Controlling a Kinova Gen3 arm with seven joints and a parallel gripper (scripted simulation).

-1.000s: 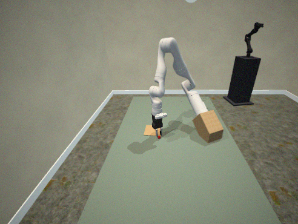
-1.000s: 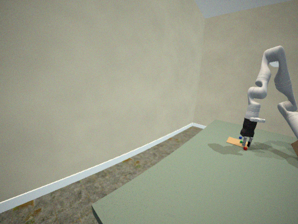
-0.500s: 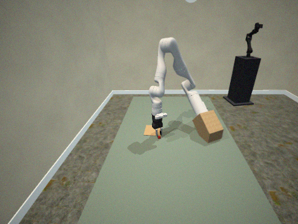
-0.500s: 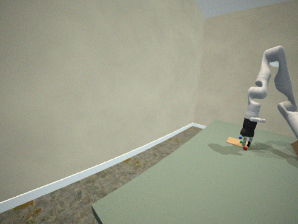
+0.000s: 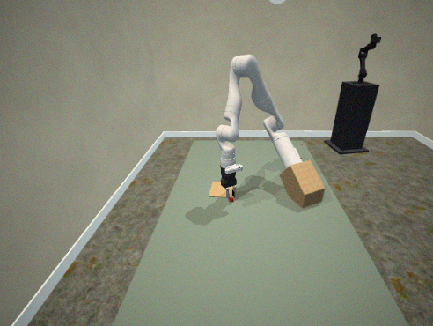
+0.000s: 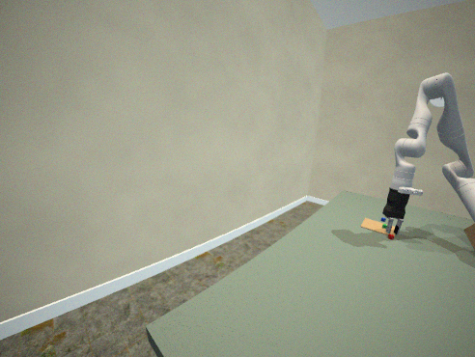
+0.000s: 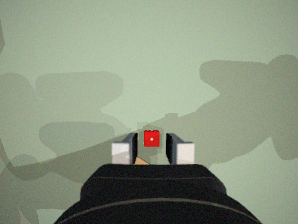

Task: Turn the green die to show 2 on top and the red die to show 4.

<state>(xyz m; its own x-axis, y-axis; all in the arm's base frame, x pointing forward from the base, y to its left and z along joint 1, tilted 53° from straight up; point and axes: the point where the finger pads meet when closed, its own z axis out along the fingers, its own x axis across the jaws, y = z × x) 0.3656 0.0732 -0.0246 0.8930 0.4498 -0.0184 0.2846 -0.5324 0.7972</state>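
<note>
Right now the red die is 3 cm below my hand. Also, from my hand: tan mat: 10 cm to the right, 4 cm below, 3 cm ahead; blue die: 22 cm to the right, 3 cm below, 1 cm behind; green die: 10 cm to the right, 3 cm below, 1 cm ahead.
</note>
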